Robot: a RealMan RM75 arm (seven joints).
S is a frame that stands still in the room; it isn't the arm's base.
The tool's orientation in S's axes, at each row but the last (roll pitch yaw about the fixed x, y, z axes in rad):
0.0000 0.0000 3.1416
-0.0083 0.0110 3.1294
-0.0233 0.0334 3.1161
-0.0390 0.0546 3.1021
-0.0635 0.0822 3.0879
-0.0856 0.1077 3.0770
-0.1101 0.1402 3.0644
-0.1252 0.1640 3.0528
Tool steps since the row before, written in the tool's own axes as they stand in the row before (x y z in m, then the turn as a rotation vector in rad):
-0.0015 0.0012 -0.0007 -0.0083 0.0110 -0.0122
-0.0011 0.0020 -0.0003 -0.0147 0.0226 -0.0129
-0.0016 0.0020 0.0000 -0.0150 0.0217 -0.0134
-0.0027 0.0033 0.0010 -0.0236 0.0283 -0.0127
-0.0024 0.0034 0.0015 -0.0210 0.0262 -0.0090
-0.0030 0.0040 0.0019 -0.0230 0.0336 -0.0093
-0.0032 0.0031 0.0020 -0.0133 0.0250 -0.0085
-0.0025 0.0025 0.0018 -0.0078 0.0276 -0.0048
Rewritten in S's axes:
0.0015 -0.0012 -0.0007 0.0083 -0.0110 -0.0122
0.0011 -0.0020 -0.0003 0.0146 -0.0227 -0.0129
0.0015 -0.0020 0.0000 0.0149 -0.0218 -0.0134
0.0025 -0.0034 0.0010 0.0232 -0.0287 -0.0125
0.0021 -0.0036 0.0015 0.0204 -0.0267 -0.0089
0.0025 -0.0043 0.0019 0.0220 -0.0342 -0.0096
0.0027 -0.0035 0.0021 0.0128 -0.0250 -0.0092
0.0020 -0.0029 0.0019 0.0066 -0.0275 -0.0068

